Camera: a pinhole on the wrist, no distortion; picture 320 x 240 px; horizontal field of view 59.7 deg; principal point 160.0 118.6 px. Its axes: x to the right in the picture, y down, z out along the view. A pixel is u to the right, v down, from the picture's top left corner.
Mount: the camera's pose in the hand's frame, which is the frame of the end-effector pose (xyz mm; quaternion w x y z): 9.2 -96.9 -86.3 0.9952 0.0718 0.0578 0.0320
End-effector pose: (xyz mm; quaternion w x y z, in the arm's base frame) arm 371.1 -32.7 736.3 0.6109 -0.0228 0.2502 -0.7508
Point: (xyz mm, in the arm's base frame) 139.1 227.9 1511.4
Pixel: outside the picture
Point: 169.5 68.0 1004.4
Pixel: outside the picture
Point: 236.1 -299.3 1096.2
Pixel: 226 73
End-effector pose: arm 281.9 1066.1 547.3 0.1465 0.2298 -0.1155 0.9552
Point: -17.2 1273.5 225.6
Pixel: behind the camera
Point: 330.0 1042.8 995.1
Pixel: 216 173
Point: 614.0 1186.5 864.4
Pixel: 54 60
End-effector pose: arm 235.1 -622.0 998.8 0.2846 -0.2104 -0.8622 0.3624
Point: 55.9 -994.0 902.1
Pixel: 49 101
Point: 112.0 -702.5 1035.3
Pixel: 202 152
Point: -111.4 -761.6 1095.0
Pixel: 282 55
